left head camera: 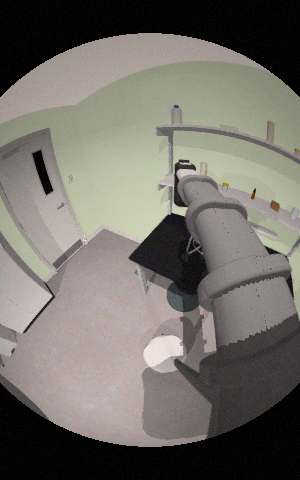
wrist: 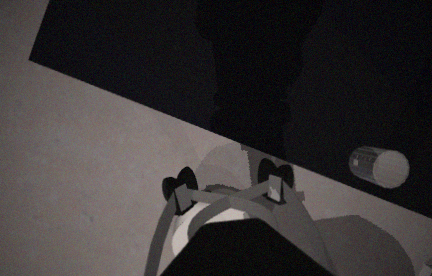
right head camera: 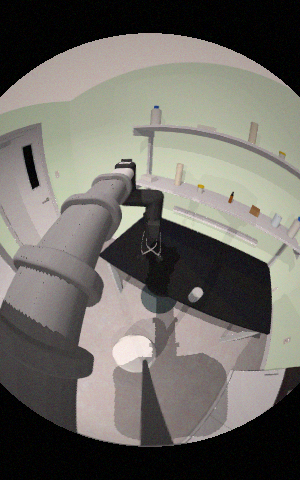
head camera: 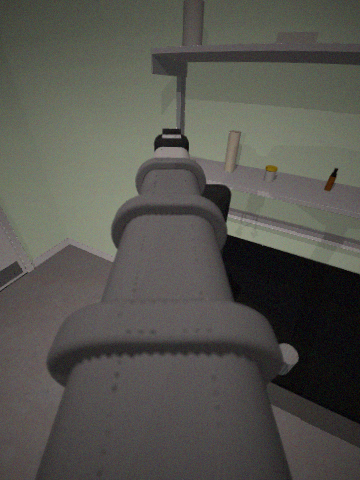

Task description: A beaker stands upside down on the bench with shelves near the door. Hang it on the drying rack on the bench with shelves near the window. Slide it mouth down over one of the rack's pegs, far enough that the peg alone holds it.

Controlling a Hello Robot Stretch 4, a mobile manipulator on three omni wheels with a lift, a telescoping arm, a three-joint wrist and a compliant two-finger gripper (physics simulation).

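Places are measured from the robot's base along level axes (x up, y left, z back), in millimetres.
Where they show: gripper, between the fingertips: (left head camera: 192,259) (wrist: 227,177) (right head camera: 149,260); robot's base, origin of its link: (left head camera: 164,352) (right head camera: 134,352).
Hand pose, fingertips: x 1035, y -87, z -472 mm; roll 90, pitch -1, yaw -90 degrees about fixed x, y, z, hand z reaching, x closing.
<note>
Each offset is from my fingertips to the top centre of the thing. "*": to the spot under its first point. Level surfaces: height alone.
The beaker {dx -211, dy -302, dz +70 mm} (head camera: 289,358) (right head camera: 195,294) (wrist: 380,167) is a clear, greyish cylinder standing upside down near the front edge of the black bench {dx -301 mm} (head camera: 310,300) (left head camera: 160,245) (right head camera: 225,270) (wrist: 125,75), its pale closed end up. My gripper (right head camera: 151,256) (wrist: 227,177) is open and empty, pointing down above the bench's left part, near its front edge. In the wrist view the beaker is well to the right of the fingers, apart from them. In the head view the arm hides the gripper. The drying rack does not show in these views.
The extended arm (head camera: 170,260) (left head camera: 225,235) (right head camera: 90,215) reaches out toward the bench. The lower shelf {dx +156 mm} (head camera: 300,192) (right head camera: 220,199) holds a tall beige cylinder {* dx +253, dy -190, dz -623 mm} (head camera: 232,151), a yellow-lidded jar {* dx +194, dy -341, dz -506 mm} (head camera: 270,173) and an amber bottle {* dx +201, dy -571, dz -425 mm} (head camera: 331,180). A door (left head camera: 42,200) is at left.
</note>
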